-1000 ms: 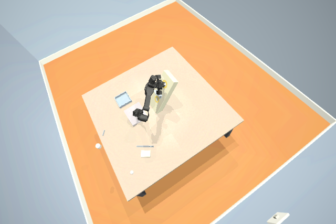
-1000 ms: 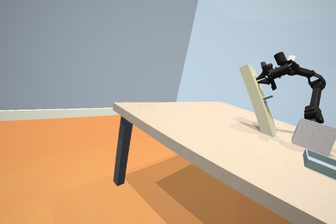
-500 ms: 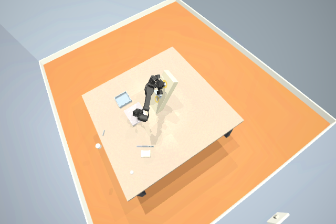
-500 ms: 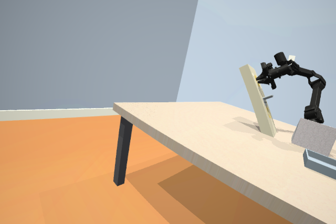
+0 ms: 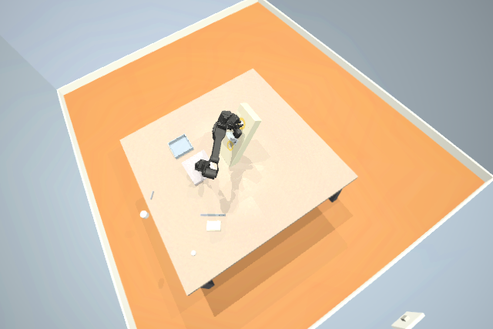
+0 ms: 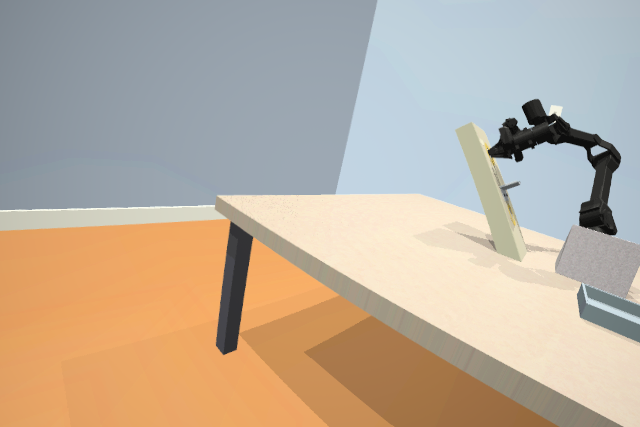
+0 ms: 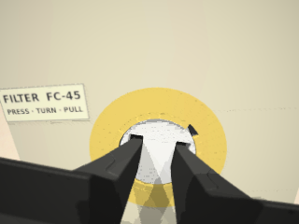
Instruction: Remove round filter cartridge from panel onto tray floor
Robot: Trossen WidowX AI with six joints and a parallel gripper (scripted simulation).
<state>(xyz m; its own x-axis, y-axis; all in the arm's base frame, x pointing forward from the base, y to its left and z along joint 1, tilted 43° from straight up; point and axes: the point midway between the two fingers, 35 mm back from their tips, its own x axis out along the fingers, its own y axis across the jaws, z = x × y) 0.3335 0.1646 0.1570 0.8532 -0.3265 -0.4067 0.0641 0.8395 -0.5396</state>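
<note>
Right now the white round filter cartridge is 10 mm ahead of my gripper tip and 10 mm below it. Round my gripper tip: blue tray 440 mm behind, 260 mm to the left, 270 mm below; then white block 480 mm behind, 410 mm to the right, 270 mm below.
</note>
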